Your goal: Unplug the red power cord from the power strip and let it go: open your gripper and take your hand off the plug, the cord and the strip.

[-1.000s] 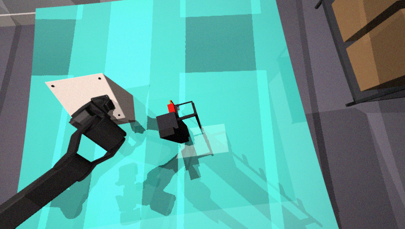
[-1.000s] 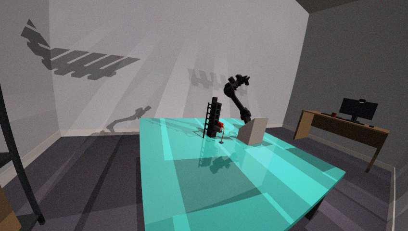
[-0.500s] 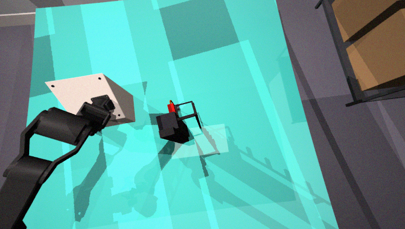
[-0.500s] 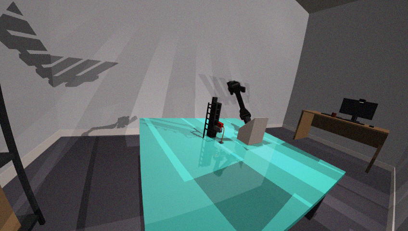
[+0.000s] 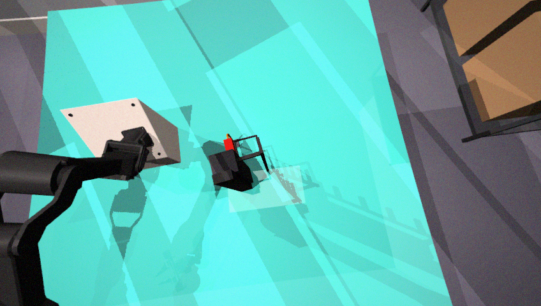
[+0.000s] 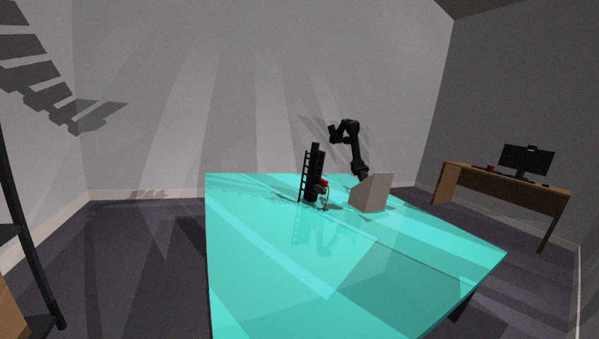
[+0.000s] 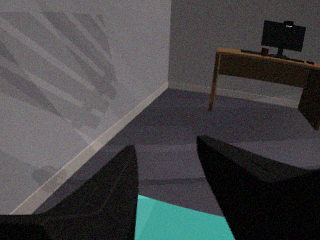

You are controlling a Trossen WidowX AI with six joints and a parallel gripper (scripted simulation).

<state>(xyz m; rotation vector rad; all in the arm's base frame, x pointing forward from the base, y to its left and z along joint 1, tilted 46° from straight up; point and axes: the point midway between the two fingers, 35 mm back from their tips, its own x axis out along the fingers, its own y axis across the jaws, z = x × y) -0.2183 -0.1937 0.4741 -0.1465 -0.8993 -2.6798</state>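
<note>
My gripper tip is now 52 cm short of the red plug, 39 cm to the right of it and 19 cm above it.
</note>
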